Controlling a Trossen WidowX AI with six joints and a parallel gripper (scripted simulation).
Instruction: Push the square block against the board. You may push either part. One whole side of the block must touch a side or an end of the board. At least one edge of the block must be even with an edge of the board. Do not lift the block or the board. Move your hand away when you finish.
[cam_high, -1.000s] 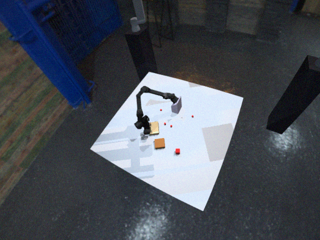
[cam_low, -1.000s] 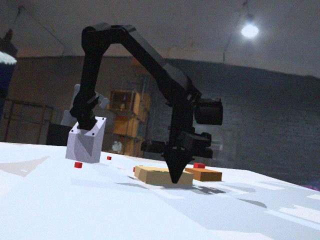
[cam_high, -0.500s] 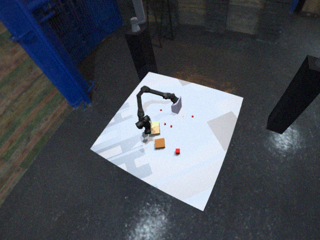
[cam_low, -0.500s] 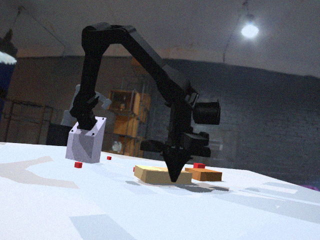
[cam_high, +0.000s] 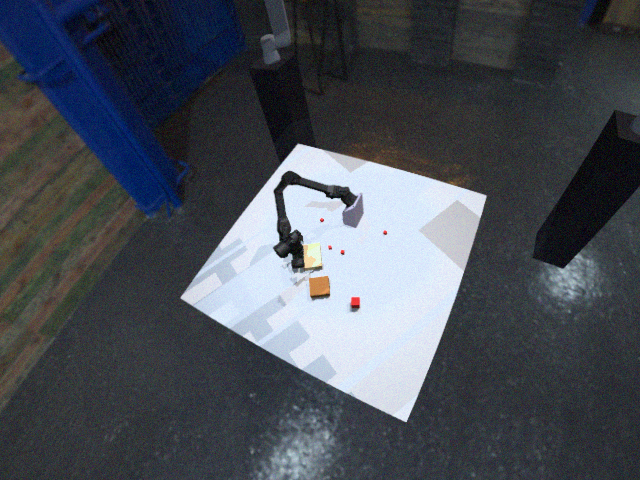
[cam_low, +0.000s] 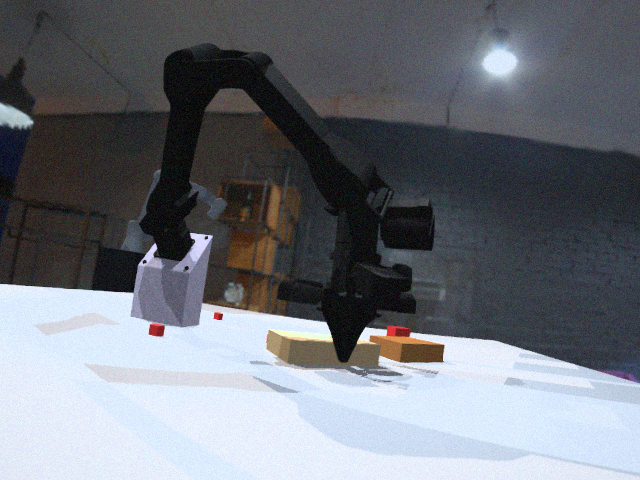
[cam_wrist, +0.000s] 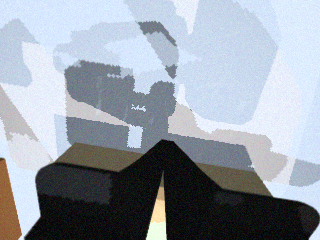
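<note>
The tan board is 50 mm to the left of my gripper tip, 40 mm behind it and 10 mm above it. The rest, counted from my gripper tip: orange square block 170 mm to the left, 100 mm ahead, 10 mm above.
</note>
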